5 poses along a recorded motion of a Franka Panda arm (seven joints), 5.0 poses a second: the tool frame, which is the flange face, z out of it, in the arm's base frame.
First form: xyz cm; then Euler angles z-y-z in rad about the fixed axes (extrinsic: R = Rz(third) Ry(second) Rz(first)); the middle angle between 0 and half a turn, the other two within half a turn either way.
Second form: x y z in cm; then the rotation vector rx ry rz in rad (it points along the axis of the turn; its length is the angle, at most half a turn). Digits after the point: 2 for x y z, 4 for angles.
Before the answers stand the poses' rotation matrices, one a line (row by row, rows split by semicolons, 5 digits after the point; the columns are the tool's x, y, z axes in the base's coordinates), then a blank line. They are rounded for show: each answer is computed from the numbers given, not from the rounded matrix.
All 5 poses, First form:
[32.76 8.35 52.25 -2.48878 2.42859 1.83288]
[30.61 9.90 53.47 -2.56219 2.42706 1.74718]
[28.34 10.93 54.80 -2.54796 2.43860 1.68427]
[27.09 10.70 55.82 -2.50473 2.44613 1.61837]
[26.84 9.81 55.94 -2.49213 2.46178 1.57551]
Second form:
0.43100 0.88629 -0.16948; 0.73773 -0.23795 0.63177; 0.51961 -0.39732 -0.75640
0.42811 0.89638 -0.11498; 0.71838 -0.26035 0.64510; 0.54832 -0.35877 -0.75540
0.48417 0.87190 -0.07320; 0.69166 -0.33015 0.64235; 0.53590 -0.36164 -0.76291
0.56465 0.82477 -0.03047; 0.64483 -0.41782 0.64002; 0.51513 -0.38103 -0.76776
0.60183 0.79862 -0.00296; 0.62220 -0.46656 0.62864; 0.50066 -0.38018 -0.77769

[32.76 8.35 52.25 -2.0362 -1.3635 -0.2940]
[30.61 9.90 53.47 -2.0533 -1.3567 -0.3641]
[28.34 10.93 54.80 -2.1173 -1.2846 -0.3801]
[27.09 10.70 55.82 -2.1925 -1.1716 -0.3864]
[26.84 9.81 55.94 -2.2402 -1.1184 -0.3917]

